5 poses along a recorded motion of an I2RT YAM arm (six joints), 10 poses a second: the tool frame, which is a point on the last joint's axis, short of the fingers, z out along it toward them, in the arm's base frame.
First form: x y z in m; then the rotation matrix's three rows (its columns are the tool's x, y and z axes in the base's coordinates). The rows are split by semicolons.
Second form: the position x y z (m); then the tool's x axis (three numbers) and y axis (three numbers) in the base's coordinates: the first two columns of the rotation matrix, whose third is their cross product. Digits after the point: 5 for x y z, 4 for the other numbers. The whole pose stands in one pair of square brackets.
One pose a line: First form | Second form
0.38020 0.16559 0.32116; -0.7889 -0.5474 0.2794; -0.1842 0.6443 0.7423; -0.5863 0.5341 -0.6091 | [0.38020 0.16559 0.32116 -0.7889 -0.1842 -0.5863 -0.5474 0.6443 0.5341]
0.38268 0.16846 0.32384; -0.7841 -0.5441 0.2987; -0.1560 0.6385 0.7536; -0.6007 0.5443 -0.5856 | [0.38268 0.16846 0.32384 -0.7841 -0.1560 -0.6007 -0.5441 0.6385 0.5443]
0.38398 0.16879 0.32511; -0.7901 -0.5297 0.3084; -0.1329 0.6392 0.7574; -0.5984 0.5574 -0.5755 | [0.38398 0.16879 0.32511 -0.7901 -0.1329 -0.5984 -0.5297 0.6392 0.5574]
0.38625 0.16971 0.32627; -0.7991 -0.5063 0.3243; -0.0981 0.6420 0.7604; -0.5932 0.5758 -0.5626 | [0.38625 0.16971 0.32627 -0.7991 -0.0981 -0.5932 -0.5063 0.6420 0.5758]
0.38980 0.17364 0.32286; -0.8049 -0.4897 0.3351; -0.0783 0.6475 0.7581; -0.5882 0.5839 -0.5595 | [0.38980 0.17364 0.32286 -0.8049 -0.0783 -0.5882 -0.4897 0.6475 0.5839]
